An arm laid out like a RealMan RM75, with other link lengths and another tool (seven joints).
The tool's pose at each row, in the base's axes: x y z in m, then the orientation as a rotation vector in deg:
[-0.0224, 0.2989, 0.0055, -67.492, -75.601, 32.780]
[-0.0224, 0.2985, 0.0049, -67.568, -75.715, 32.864]
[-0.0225, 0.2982, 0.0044, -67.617, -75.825, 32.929]
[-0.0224, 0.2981, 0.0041, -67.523, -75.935, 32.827]
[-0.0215, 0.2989, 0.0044, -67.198, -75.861, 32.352]
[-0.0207, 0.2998, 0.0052, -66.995, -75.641, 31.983]
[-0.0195, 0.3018, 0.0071, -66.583, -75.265, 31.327]
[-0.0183, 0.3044, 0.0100, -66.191, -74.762, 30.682]
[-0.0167, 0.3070, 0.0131, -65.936, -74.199, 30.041]
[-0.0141, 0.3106, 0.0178, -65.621, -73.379, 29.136]
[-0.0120, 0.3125, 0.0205, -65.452, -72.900, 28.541]
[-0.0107, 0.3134, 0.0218, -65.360, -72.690, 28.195]
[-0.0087, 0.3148, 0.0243, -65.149, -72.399, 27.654]
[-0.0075, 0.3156, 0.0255, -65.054, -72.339, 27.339]
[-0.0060, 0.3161, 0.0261, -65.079, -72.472, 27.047]
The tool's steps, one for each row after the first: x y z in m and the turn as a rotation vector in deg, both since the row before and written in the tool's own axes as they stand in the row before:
[-0.0006, 0.0004, 0.0000, -0.070, -0.133, 0.054]
[-0.0005, 0.0003, 0.0001, -0.056, -0.119, 0.029]
[-0.0002, 0.0003, -0.0001, -0.021, -0.027, -0.149]
[0.0010, 0.0003, -0.0006, 0.073, 0.316, -0.432]
[0.0013, -0.0001, -0.0006, 0.090, 0.369, -0.253]
[0.0029, -0.0006, -0.0008, 0.189, 0.645, -0.486]
[0.0038, -0.0012, -0.0007, 0.231, 0.736, -0.426]
[0.0040, -0.0012, -0.0010, 0.157, 0.779, -0.325]
[0.0059, -0.0020, -0.0017, 0.196, 1.119, -0.424]
[0.0035, -0.0010, -0.0015, 0.075, 0.689, -0.278]
[0.0017, -0.0004, -0.0010, 0.011, 0.347, -0.182]
[0.0030, -0.0010, -0.0016, 0.051, 0.514, -0.335]
[0.0016, -0.0004, -0.0009, -0.034, 0.213, -0.218]
[0.0012, 0.0001, -0.0012, -0.189, 0.047, -0.204]

